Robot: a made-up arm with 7 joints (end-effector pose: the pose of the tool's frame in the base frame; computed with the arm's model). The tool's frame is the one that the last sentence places.
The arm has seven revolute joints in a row. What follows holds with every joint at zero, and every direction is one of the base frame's. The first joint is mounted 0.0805 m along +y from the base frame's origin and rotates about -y. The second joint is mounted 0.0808 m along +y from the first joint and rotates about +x. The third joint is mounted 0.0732 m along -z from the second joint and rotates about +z. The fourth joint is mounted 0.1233 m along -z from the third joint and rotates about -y. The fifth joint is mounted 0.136 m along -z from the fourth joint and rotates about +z. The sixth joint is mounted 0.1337 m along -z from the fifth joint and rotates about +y. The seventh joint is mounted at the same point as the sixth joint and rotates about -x. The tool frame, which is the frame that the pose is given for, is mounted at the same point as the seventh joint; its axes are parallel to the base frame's.
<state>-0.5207 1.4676 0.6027 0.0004 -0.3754 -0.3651 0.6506</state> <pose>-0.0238 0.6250 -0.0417 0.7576 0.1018 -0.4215</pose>
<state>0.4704 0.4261 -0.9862 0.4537 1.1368 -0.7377 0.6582</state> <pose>0.2578 0.2530 -0.3630 -0.4929 -1.4260 -0.3787</pose>
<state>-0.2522 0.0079 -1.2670 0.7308 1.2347 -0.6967 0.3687</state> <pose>-0.0473 -0.0073 -0.3995 -0.9873 -0.7162 0.1689</pose>
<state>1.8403 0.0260 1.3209 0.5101 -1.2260 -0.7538 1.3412</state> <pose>0.4043 0.3001 0.1455 0.0937 -2.2867 -1.2299</pose>
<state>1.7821 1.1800 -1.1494 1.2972 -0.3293 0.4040 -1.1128</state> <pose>0.2923 0.3201 0.1713 -2.4723 1.7091 -0.2319</pose>
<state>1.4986 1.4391 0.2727 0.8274 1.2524 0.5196 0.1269</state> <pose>0.0106 0.5441 0.1909 -0.1724 -2.5335 0.8834</pose>
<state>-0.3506 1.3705 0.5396 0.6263 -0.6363 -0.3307 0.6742</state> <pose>0.1264 0.5842 -0.0494 0.8194 -0.0240 -0.9891</pose>
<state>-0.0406 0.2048 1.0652 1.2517 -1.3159 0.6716 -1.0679</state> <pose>0.1146 0.4378 -0.2345 2.4307 0.2501 0.0832</pose>
